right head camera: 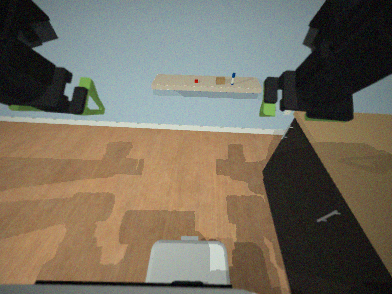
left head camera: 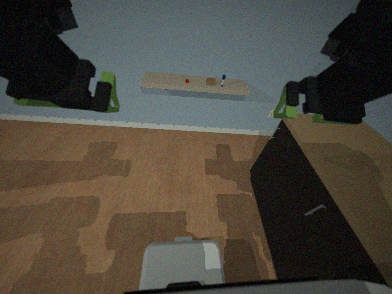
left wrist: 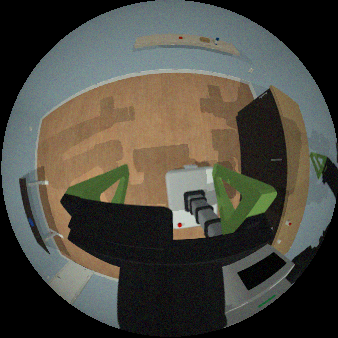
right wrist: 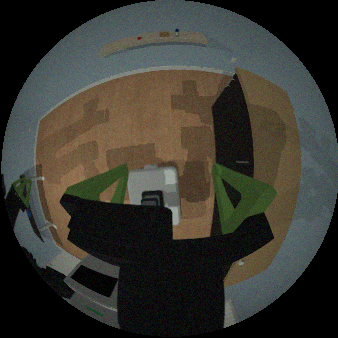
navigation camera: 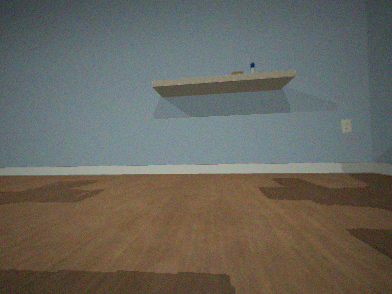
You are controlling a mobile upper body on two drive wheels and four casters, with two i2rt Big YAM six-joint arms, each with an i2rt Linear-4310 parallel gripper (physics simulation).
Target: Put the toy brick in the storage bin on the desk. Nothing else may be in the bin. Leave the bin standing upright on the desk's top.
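Places are measured from the left arm's base along level axes (x ahead, y left, z up), in centimetres.
Where they show: left gripper, fingertip midpoint: (right head camera: 83, 109) (left head camera: 94, 106) (left wrist: 170, 168) (right wrist: 27, 178); right gripper, fingertip midpoint: (right head camera: 282, 115) (left head camera: 293, 117) (left wrist: 312, 154) (right wrist: 169, 167).
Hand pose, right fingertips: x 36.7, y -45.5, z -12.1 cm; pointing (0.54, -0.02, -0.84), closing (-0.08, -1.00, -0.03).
Observation:
Things, the pixels of their top centre, and the offset from my right fingertips. Level surfaces: height alone.
- small red thing, middle of its top: (left head camera: 187, 79) (right head camera: 196, 79) (right wrist: 138, 37) (left wrist: 180, 36) dz -46.5, dx +125.9, dy +20.7 cm
- red-topped thing, middle of its top: (left wrist: 290, 223) dz -31.3, dx -55.5, dy -48.0 cm
- tan block, middle of its top: (right head camera: 220, 78) (left head camera: 211, 79) dz -44.1, dx +124.4, dy -3.7 cm
- blue-capped white bottle, middle of its top: (navigation camera: 252, 63) (left head camera: 224, 75) dz -38.3, dx +122.1, dy -15.5 cm
- Wooden floor, its level: dz -128.9 cm
My left gripper (left head camera: 70, 106) (right head camera: 57, 110) (left wrist: 170, 168) is open and empty, high above the floor. My right gripper (left head camera: 315, 118) (right head camera: 296, 116) (right wrist: 169, 167) is open and empty. A small red thing (left head camera: 187, 81) (right head camera: 196, 81) (left wrist: 180, 38) (right wrist: 139, 38), possibly the toy brick, lies on a wall shelf (left head camera: 160, 82) (right head camera: 172, 83) (left wrist: 155, 42) (navigation camera: 200, 83) far ahead. It is too small to identify. A dark, thin-topped table (left wrist: 26, 200), possibly the desk, shows at the far left of the left wrist view with a blue thing (left wrist: 31, 222) on it. I cannot identify a storage bin.
A long cabinet (left head camera: 300, 200) (right head camera: 315, 200) (left wrist: 262, 150) stands at the right, with a red-topped thing (left wrist: 289, 223) on it. The shelf also holds a tan block (left head camera: 211, 81) (right head camera: 220, 80) and a blue-capped white bottle (left head camera: 223, 80) (navigation camera: 252, 67). Wooden floor (navigation camera: 200, 225) extends ahead to the wall.

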